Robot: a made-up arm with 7 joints.
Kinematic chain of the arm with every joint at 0, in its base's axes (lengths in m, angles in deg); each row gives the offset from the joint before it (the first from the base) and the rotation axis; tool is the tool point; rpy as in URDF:
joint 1: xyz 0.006 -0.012 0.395 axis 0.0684 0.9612 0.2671
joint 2: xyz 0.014 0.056 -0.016 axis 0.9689 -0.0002 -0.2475
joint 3: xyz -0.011 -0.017 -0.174 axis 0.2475 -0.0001 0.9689
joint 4: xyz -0.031 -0.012 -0.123 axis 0.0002 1 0
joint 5: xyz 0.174 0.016 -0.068 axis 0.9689 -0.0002 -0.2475
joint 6: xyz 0.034 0.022 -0.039 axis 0.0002 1 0
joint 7: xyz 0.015 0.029 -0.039 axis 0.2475 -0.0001 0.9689
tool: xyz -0.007 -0.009 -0.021 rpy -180 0 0
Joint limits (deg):
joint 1: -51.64..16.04
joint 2: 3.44..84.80
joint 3: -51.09..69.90
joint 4: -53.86..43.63
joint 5: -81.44..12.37
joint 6: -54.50..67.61
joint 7: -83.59..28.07
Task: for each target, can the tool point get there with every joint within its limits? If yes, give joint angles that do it. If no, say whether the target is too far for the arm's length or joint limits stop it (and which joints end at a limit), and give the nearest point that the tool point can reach.
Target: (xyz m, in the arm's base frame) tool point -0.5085 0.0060 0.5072
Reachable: no: joint limits stop it (at a limit: joint 1, joint 2, joint 3, joint 4, joint 5, joint 6, joint 7) | nearest point -0.0078 0.1679 0.5905 | short by 0.533 m
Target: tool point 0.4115 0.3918 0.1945
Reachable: yes | joints -34.88 48.18 18.17 21.77 -28.87 -24.94 -24.64
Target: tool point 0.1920 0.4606 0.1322
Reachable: yes | joints -11.83 68.61 -11.30 26.27 -47.84 45.98 -54.62
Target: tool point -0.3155 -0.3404 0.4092
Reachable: no: joint limits stop it (at a limit: joint 1, joint 2, joint 3, joint 4, joint 5, joint 7) | nearest point 0.0168 -0.1568 0.1707 | short by 0.448 m
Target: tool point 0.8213 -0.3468 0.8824
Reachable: no: too far | nearest point 0.4149 -0.1053 0.3900 | short by 0.683 m
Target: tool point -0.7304 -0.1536 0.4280
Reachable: no: too far | nearest point -0.1977 -0.0555 -0.0697 | short by 0.736 m
